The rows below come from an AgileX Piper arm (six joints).
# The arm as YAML. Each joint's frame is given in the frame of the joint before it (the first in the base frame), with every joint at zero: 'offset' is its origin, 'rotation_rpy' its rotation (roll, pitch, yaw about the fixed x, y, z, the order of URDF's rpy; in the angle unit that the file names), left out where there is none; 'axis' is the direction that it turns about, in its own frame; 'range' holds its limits. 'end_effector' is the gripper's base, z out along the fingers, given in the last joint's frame.
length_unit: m
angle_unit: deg
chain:
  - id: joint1
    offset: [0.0, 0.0, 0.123]
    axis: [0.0, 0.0, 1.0]
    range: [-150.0, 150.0]
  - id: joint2
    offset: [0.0, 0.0, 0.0]
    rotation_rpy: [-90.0, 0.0, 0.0]
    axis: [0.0, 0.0, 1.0]
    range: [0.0, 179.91]
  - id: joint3
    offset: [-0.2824, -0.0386, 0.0]
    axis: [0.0, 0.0, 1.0]
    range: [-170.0, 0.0]
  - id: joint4
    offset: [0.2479, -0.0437, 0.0]
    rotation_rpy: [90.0, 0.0, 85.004]
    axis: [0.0, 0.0, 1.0]
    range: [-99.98, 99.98]
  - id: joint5
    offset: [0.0, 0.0, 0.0]
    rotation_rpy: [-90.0, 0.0, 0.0]
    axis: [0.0, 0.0, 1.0]
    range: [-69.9, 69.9]
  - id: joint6
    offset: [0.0, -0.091, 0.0]
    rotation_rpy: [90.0, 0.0, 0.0]
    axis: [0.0, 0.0, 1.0]
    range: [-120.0, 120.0]
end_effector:
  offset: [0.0, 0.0, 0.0]
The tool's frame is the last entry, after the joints.
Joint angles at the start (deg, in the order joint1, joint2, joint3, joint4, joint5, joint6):
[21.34 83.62 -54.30 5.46 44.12 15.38]
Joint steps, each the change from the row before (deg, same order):
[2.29 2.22 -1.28 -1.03 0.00 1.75]
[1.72 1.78 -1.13 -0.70 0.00 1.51]
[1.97 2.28 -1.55 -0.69 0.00 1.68]
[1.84 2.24 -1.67 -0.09 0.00 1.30]
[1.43 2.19 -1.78 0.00 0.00 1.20]
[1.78 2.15 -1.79 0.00 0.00 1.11]
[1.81 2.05 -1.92 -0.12 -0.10 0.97]
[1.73 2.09 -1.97 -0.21 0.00 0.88]
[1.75 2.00 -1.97 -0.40 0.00 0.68]
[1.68 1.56 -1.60 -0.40 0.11 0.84]
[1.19 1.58 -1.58 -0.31 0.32 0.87]
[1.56 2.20 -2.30 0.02 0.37 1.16]
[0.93 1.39 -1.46 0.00 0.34 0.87]
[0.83 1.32 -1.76 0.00 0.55 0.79]
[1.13 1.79 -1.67 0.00 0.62 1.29]
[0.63 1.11 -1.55 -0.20 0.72 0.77]
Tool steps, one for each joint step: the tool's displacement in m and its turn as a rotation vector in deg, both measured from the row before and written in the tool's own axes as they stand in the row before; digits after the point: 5 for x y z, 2 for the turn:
[-0.00185 0.01101 0.00818 0.27 1.08 -1.06]
[-0.00184 0.00889 0.00628 0.16 0.74 -0.57]
[-0.00274 0.01103 0.00783 0.14 0.83 -0.64]
[-0.00280 0.01158 0.00740 -0.24 0.79 -0.48]
[-0.00370 0.01010 0.00698 -0.22 0.60 -0.14]
[-0.00237 0.01213 0.00706 -0.32 0.62 -0.57]
[-0.00250 0.01276 0.00632 -0.38 0.29 -0.83]
[-0.00231 0.01248 0.00668 -0.26 0.34 -0.91]
[-0.00190 0.01263 0.00638 -0.19 0.20 -1.27]
[-0.00037 0.01170 0.00496 -0.15 0.21 -1.05]
[-0.00122 0.00896 0.00523 0.04 0.38 -0.49]
[-0.00178 0.01281 0.00712 -0.27 0.50 -0.32]
[-0.00091 0.00775 0.00462 -0.09 0.39 -0.02]
[-0.00190 0.00779 0.00321 -0.15 0.24 -0.01]
[0.00027 0.00902 0.00693 0.13 0.82 0.21]
[-0.00145 0.00598 0.00258 0.13 0.27 0.02]

